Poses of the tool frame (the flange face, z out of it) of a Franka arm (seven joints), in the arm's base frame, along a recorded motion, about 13 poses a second.
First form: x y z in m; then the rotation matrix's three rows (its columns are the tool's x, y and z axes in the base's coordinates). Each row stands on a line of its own.
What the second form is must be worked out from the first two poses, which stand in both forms.
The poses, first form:
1:
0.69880, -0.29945, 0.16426
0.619, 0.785, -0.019
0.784, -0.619, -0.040
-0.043, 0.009, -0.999
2:
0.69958, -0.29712, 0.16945
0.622, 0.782, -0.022
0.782, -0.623, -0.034
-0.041, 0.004, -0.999
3:
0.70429, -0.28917, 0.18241
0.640, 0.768, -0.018
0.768, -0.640, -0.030
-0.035, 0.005, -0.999
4:
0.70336, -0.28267, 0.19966
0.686, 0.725, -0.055
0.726, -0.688, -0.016
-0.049, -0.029, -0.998
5:
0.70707, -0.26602, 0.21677
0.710, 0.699, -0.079
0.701, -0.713, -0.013
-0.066, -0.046, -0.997
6:
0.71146, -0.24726, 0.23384
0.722, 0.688, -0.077
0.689, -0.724, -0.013
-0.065, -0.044, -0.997
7:
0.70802, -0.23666, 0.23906
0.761, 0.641, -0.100
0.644, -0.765, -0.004
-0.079, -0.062, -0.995
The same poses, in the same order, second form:
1: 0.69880, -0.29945, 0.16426, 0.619, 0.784, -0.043, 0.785, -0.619, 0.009
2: 0.69958, -0.29712, 0.16945, 0.622, 0.782, -0.041, 0.782, -0.623, 0.004
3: 0.70429, -0.28917, 0.18241, 0.640, 0.768, -0.035, 0.768, -0.640, 0.005
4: 0.70336, -0.28267, 0.19966, 0.686, 0.726, -0.049, 0.725, -0.688, -0.029
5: 0.70707, -0.26602, 0.21677, 0.710, 0.701, -0.066, 0.699, -0.713, -0.046
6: 0.71146, -0.24726, 0.23384, 0.722, 0.689, -0.065, 0.688, -0.724, -0.044
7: 0.70802, -0.23666, 0.23906, 0.761, 0.644, -0.079, 0.641, -0.765, -0.062
